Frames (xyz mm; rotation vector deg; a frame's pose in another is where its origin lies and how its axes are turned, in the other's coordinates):
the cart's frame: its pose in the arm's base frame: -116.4 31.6 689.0 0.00 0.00 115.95
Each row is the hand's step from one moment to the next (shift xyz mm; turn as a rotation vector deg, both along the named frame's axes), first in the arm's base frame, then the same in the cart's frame.
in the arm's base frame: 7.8 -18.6 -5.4 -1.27 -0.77 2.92
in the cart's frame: -20.1 1.1 -5.4 -0.14 1.48 2.92
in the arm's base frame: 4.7 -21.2 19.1 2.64 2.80 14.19
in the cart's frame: -21.1 5.1 19.1 1.36 -3.60 14.19
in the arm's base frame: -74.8 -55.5 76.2 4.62 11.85 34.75
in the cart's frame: -17.2 91.5 76.2 8.63 -9.34 34.75
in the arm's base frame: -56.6 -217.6 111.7 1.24 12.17 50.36
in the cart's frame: -170.9 146.1 111.7 10.40 -6.44 50.36
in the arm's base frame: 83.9 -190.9 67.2 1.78 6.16 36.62
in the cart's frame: -208.4 8.1 67.2 4.76 -4.30 36.62
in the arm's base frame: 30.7 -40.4 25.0 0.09 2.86 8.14
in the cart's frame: -49.8 -9.9 25.0 2.53 -1.33 8.14
